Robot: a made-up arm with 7 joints.
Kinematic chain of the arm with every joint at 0, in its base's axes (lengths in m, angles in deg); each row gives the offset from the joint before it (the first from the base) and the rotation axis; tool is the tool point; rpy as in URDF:
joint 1: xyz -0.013 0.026 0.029 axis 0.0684 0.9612 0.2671
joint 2: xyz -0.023 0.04 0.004 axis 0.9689 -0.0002 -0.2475
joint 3: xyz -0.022 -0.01 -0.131 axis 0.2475 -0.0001 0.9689
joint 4: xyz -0.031 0.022 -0.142 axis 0.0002 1 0
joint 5: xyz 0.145 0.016 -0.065 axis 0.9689 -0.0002 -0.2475
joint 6: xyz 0.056 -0.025 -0.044 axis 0.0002 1 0
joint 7: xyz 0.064 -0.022 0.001 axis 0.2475 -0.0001 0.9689
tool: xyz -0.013 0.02 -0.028 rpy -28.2 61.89 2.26
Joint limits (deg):
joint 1: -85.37..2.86
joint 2: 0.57..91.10
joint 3: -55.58..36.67
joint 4: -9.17..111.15
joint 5: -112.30..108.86
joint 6: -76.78..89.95
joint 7: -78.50..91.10
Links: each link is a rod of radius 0.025 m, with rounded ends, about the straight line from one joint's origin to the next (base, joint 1, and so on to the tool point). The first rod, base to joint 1, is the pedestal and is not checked.
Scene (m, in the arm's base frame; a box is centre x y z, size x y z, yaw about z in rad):
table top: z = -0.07
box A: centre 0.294 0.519 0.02 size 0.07 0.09 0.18 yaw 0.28
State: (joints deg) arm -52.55 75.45 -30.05 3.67 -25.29 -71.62 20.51
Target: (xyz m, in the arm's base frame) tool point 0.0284 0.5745 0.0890
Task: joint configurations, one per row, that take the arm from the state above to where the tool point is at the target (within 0.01 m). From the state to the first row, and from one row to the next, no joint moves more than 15 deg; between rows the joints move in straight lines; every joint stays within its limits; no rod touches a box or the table.
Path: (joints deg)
1: -60.76 79.36 -19.88 18.26 -30.94 -57.41 9.90
2: -68.96 83.28 -9.71 32.85 -36.58 -43.21 -0.71
3: -77.17 87.19 0.46 47.44 -42.23 -29.00 -11.33
4: -85.37 91.10 10.63 62.03 -47.87 -14.80 -21.94
5: -78.31 91.10 7.03 70.22 -39.60 -11.05 -7.06
6: -71.25 91.10 3.42 78.40 -31.32 -7.30 7.81
7: -64.18 91.10 -0.19 86.59 -23.05 -3.55 22.68
8: -57.12 91.10 -3.79 94.78 -14.78 0.21 37.56
9: -50.06 91.10 -7.40 102.96 -6.50 3.96 52.43
10: -43.00 91.10 -11.01 111.15 1.77 7.71 67.31
11: -57.12 89.42 -25.87 111.15 10.72 12.34 58.16
12: -71.25 87.75 -40.72 111.15 19.68 16.97 49.01
13: -85.37 86.07 -55.58 111.15 28.63 21.60 39.86

